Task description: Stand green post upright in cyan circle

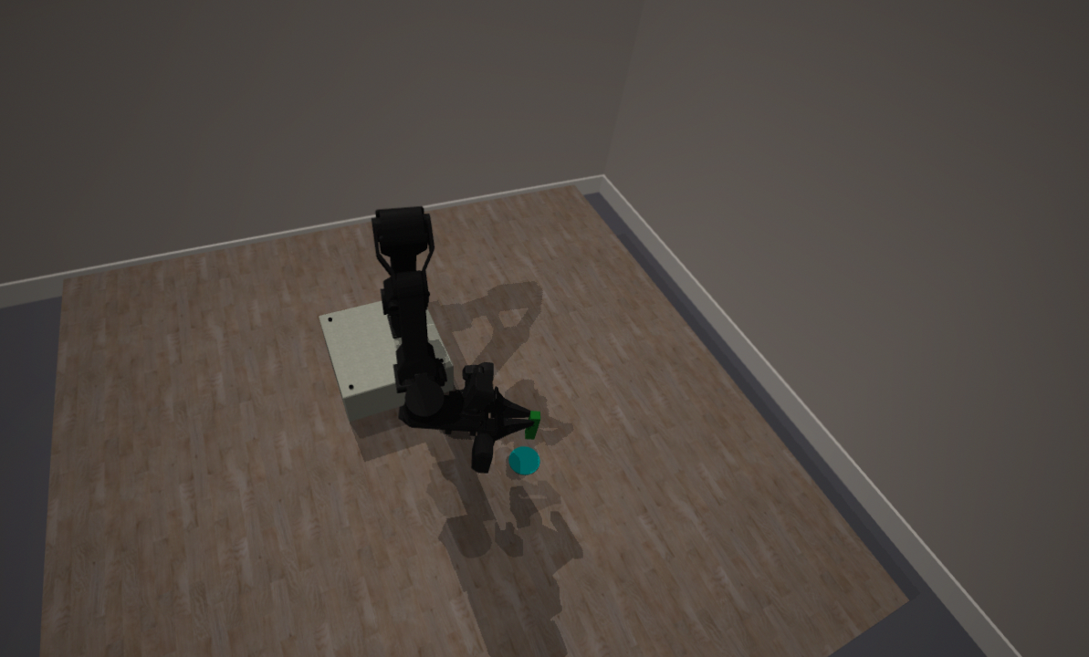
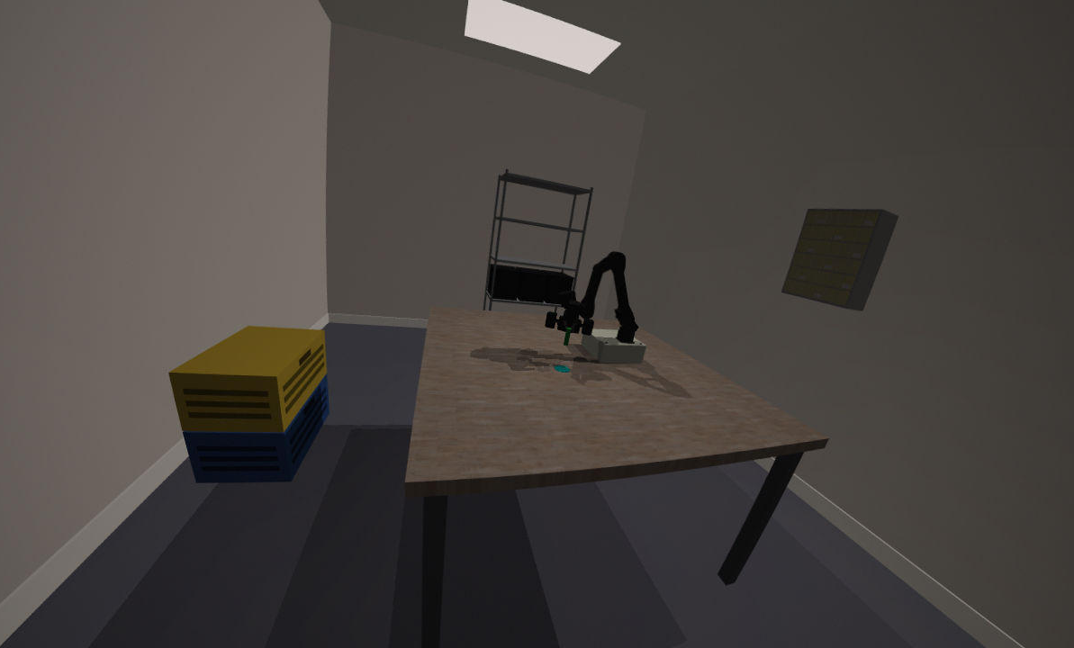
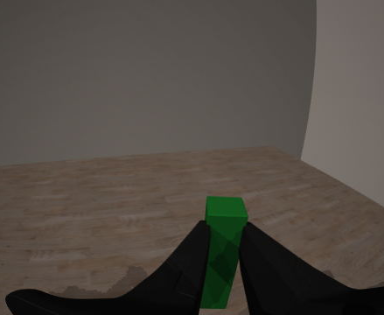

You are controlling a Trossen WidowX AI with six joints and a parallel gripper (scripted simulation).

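The cyan circle lies 150 mm below my gripper tip. Round my gripper tip: green post 20 mm below.
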